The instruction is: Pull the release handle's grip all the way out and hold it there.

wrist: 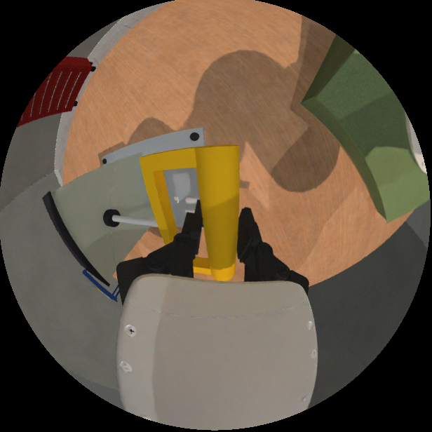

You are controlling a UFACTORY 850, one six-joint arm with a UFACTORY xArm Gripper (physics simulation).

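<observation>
The release handle's yellow grip (218, 210) is a thick round bar at the middle of the wrist view, joined to a yellow frame on its left. My gripper (220, 215) is shut on the grip, with one black finger on each side of the bar. A grey-green housing (95, 195) with a grey metal plate (155, 144) stands to the left of the grip. A thin light rod (134, 220) runs from a black collar on the housing toward the yellow frame. The rod's far end is hidden behind the frame and the left finger.
A wooden table top (150, 75) lies below, with dark shadows on it. A green angular block (370, 115) stands at the right. A red slotted object (55, 90) is at the upper left, beyond the table's pale edge. A blue piece (99, 286) shows at the lower left, beside the housing.
</observation>
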